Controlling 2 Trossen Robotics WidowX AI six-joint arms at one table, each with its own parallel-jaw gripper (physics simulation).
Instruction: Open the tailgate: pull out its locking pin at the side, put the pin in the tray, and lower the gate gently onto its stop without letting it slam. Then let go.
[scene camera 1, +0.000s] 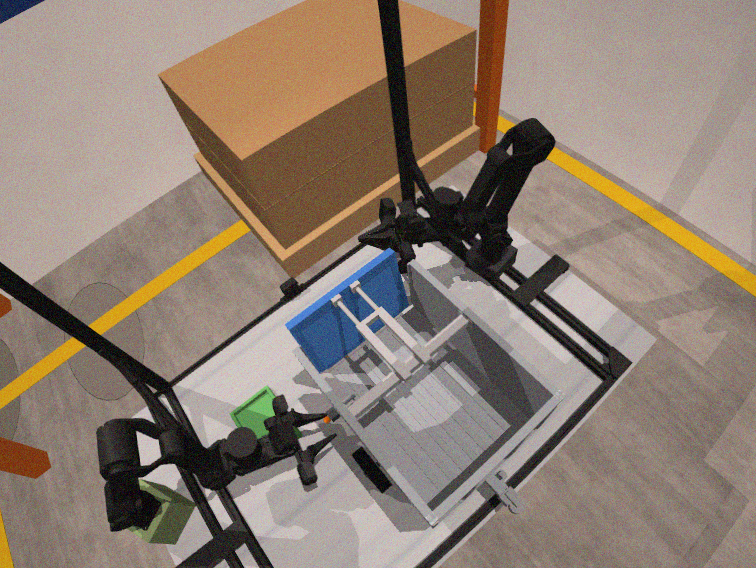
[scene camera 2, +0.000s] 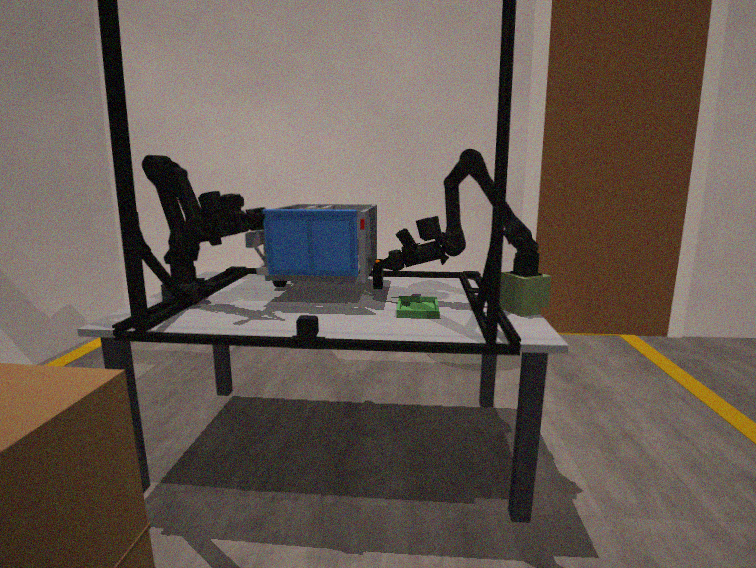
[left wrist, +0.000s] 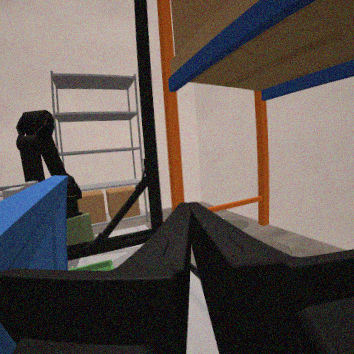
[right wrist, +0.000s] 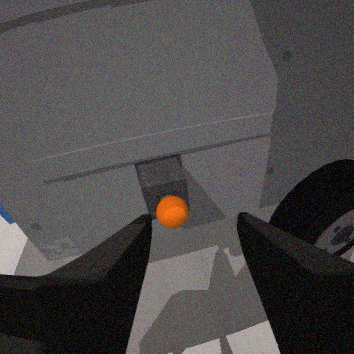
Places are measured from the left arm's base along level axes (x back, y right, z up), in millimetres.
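Where they show: left gripper, between the fingertips: (scene camera 1: 358, 239) (scene camera 2: 264, 215) (left wrist: 187, 210); right gripper, between the fingertips: (scene camera 1: 331, 424) (scene camera 2: 377, 264) (right wrist: 194, 221); left arm's base, origin of its link: (scene camera 1: 492, 250) (scene camera 2: 183, 281); right arm's base, origin of its link: (scene camera 1: 143, 509) (scene camera 2: 525, 273) (left wrist: 70, 214).
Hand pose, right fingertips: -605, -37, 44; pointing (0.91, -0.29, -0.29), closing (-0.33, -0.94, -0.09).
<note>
Each offset is from my right fingertips to the top centre of the thing, as dx, dy, dz. "spot": to the spot under its first point.
The blue tailgate (scene camera 1: 323, 345) (scene camera 2: 311, 244) (left wrist: 35, 225) stands upright at the end of the grey trailer @(spot: +296, -220, +146) (scene camera 1: 513, 366). The locking pin's orange knob (scene camera 1: 326, 419) (scene camera 2: 377, 261) (right wrist: 172, 212) sits at a dark bracket low on the trailer's side; its shaft is hidden. My right gripper (scene camera 1: 331, 426) (right wrist: 194, 221) is open around the knob, with nothing held; the knob appears nearer one finger. My left gripper (scene camera 1: 360, 238) (left wrist: 187, 210) is shut and empty, beside the tailgate's top corner on its outer side. The green tray @(-114, +151, -84) (scene camera 1: 250, 414) (scene camera 2: 418, 315) (left wrist: 95, 266) lies near the right arm.
A black wheel @(-6, -117, -2) (right wrist: 300, 200) is beside the bracket in the right wrist view. A green open box (scene camera 1: 177, 522) (scene camera 2: 525, 293) stands by the right arm's base. Black frame rails and uprights (scene camera 1: 394, 91) border the table. Large brown boxes (scene camera 1: 317, 79) stand beyond it.
</note>
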